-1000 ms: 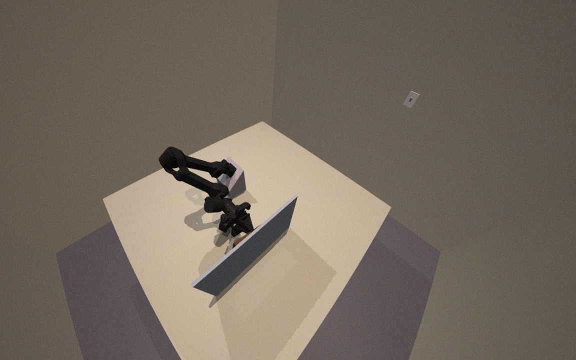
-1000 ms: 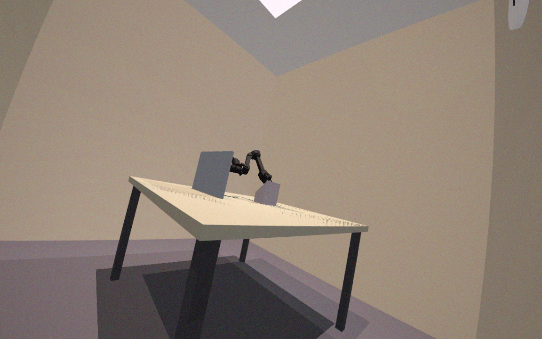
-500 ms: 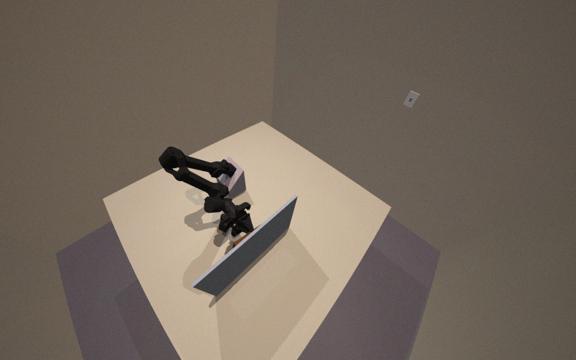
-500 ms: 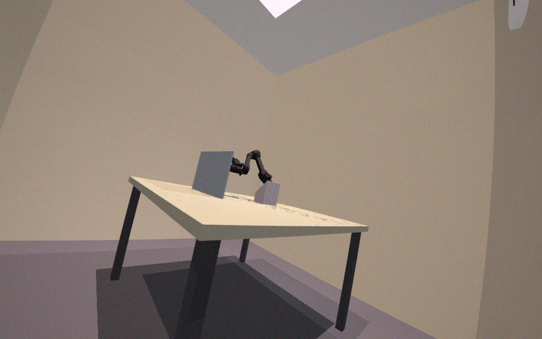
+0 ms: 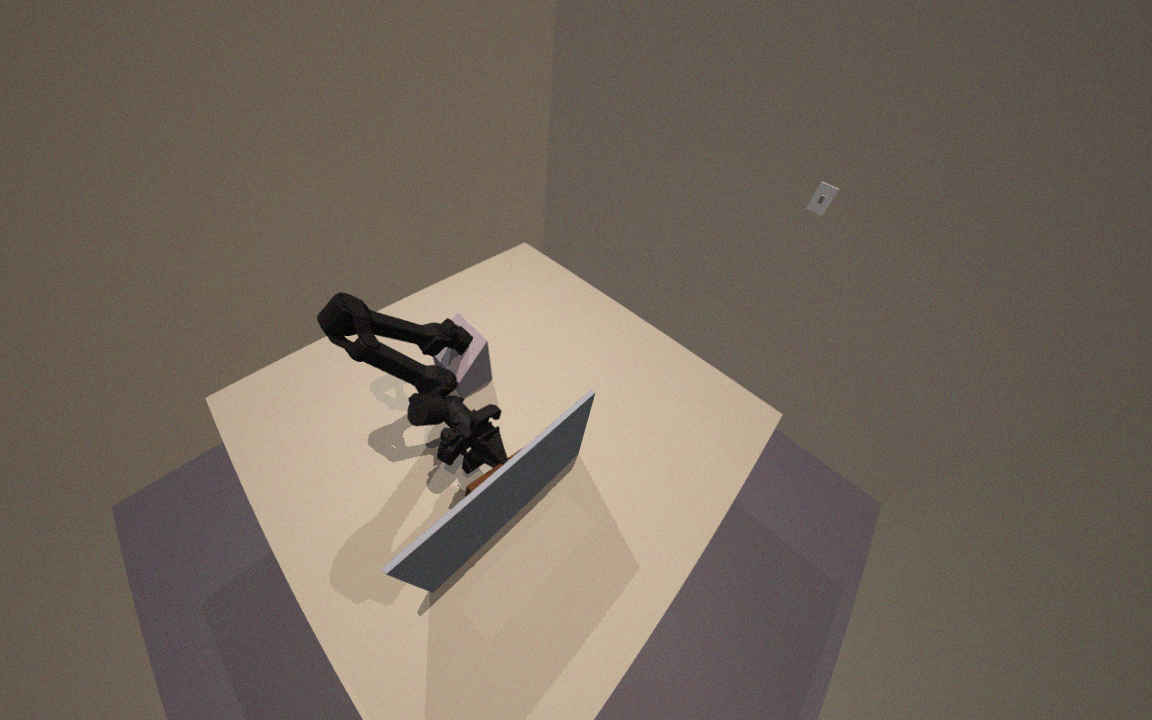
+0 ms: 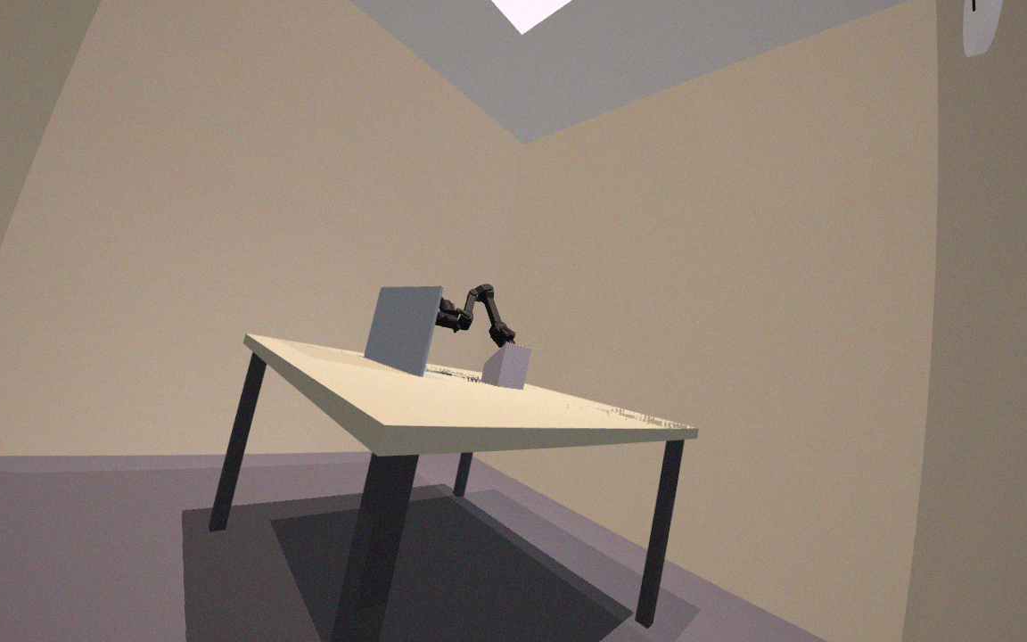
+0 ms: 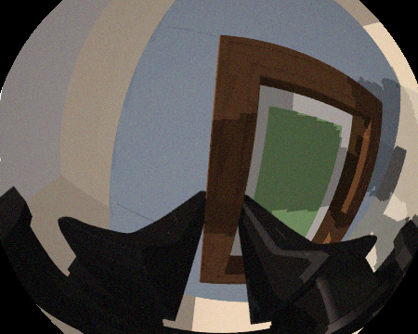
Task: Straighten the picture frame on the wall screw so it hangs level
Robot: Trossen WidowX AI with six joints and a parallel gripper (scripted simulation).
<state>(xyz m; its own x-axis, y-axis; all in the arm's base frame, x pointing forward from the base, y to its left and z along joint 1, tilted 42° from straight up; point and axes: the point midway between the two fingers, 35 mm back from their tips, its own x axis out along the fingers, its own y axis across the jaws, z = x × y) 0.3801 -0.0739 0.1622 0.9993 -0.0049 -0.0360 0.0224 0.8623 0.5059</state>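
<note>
The picture frame is 10 mm ahead of my gripper tip, 20 mm to the right of it and 50 mm below it. The rest, counted from my gripper tip: wall panel: 20 mm ahead, 20 mm to the right, 60 mm below.
</note>
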